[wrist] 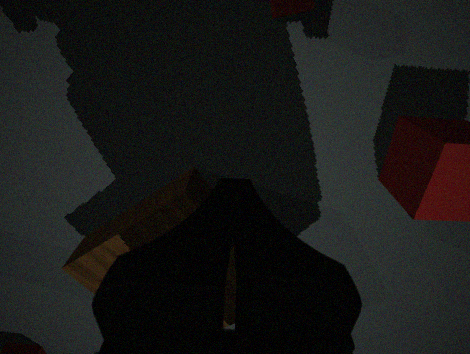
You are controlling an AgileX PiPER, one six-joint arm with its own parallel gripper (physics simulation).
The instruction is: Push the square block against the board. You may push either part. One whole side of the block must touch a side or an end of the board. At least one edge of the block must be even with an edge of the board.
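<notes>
A brown wood-grained piece [102, 255] lies on the table left of and under my gripper [234, 198] in the wrist view. One long side wall of it and a lit corner of its top show; the rest is hidden behind the dark fingers, and brown also shows through the narrow slit between them. I cannot tell whether this piece is the square block or the board. My gripper is shut and holds nothing. Its tips appear over or close to the piece's upper edge; contact cannot be told. A second wooden piece does not show.
A red block [445, 180] stands at the right edge. Part of another red thing [291, 7] shows at the top, and a dark red one [22, 348] at the bottom left corner. A large dark shadow covers the upper middle of the grey table [350, 100].
</notes>
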